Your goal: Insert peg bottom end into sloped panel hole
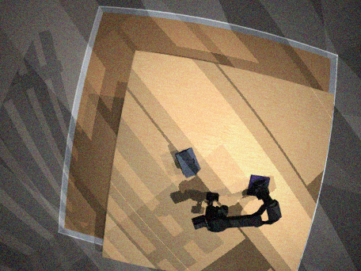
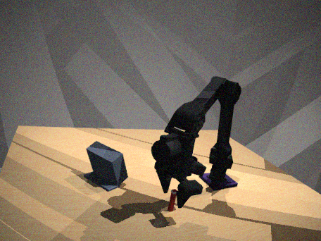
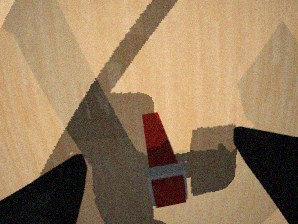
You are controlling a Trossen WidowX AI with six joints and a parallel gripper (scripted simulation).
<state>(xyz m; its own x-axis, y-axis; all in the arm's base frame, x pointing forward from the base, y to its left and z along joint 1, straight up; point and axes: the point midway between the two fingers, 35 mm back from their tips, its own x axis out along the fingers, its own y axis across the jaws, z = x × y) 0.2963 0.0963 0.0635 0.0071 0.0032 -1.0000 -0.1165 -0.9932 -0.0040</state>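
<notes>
The red peg lies 10 mm above my gripper tip. From my gripper tip the other things lie so: panel 110 mm ahead, 250 mm to the right, 20 mm above.
</notes>
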